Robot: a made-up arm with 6 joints. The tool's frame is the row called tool.
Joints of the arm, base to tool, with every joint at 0 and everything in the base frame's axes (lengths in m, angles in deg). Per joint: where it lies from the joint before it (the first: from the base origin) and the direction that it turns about. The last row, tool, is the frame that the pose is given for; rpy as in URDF.
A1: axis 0 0 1 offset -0.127 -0.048 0.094
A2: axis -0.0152 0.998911 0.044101 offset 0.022 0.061 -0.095
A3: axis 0 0 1 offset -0.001 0.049 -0.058
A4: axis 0 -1 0 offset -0.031 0.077 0.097
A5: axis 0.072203 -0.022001 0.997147 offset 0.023 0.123 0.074
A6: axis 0 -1 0 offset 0.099 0.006 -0.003
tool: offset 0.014 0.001 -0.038 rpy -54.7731 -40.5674 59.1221
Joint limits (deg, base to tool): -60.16..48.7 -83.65..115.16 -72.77..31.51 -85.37..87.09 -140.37..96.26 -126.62..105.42
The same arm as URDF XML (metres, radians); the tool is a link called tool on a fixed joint. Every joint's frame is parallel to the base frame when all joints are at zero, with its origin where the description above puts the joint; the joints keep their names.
<robot name="arm">
  <joint name="tool_fixed" type="fixed">
    <parent link="link6"/>
    <child link="tool"/>
    <origin xyz="0.0140 0.0010 -0.0380" rpy="-0.9560 -0.7080 1.0319"/>
  </joint>
  <joint name="A6" type="revolute">
    <parent link="link5"/>
    <child link="link6"/>
    <origin xyz="0.0990 0.0060 -0.0030" rpy="0.0000 0.0000 0.0000"/>
    <axis xyz="0 -1 0"/>
    <limit lower="-2.2099" upper="1.8399"/>
  </joint>
  <joint name="A5" type="revolute">
    <parent link="link4"/>
    <child link="link5"/>
    <origin xyz="0.0230 0.1230 0.0740" rpy="0.0000 0.0000 0.0000"/>
    <axis xyz="0.072203 -0.022001 0.997147"/>
    <limit lower="-2.4499" upper="1.6801"/>
  </joint>
  <joint name="A4" type="revolute">
    <parent link="link3"/>
    <child link="link4"/>
    <origin xyz="-0.0310 0.0770 0.0970" rpy="0.0000 0.0000 0.0000"/>
    <axis xyz="0 -1 0"/>
    <limit lower="-1.4900" upper="1.5200"/>
  </joint>
  <joint name="A3" type="revolute">
    <parent link="link2"/>
    <child link="link3"/>
    <origin xyz="-0.0010 0.0490 -0.0580" rpy="0.0000 0.0000 0.0000"/>
    <axis xyz="0 0 1"/>
    <limit lower="-1.2701" upper="0.5500"/>
  </joint>
  <joint name="A2" type="revolute">
    <parent link="link1"/>
    <child link="link2"/>
    <origin xyz="0.0220 0.0610 -0.0950" rpy="0.0000 0.0000 0.0000"/>
    <axis xyz="-0.0152 0.998911 0.044101"/>
    <limit lower="-1.4600" upper="2.0099"/>
  </joint>
  <joint name="A1" type="revolute">
    <parent link="base_link"/>
    <child link="link1"/>
    <origin xyz="-0.1270 -0.0480 0.0940" rpy="0.0000 0.0000 0.0000"/>
    <axis xyz="0 0 1"/>
    <limit lower="-1.0500" upper="0.8500"/>
  </joint>
  <link name="base_link"/>
  <link name="link1"/>
  <link name="link2"/>
  <link name="link3"/>
  <link name="link4"/>
  <link name="link5"/>
  <link name="link6"/>
  <link name="tool"/>
</robot>

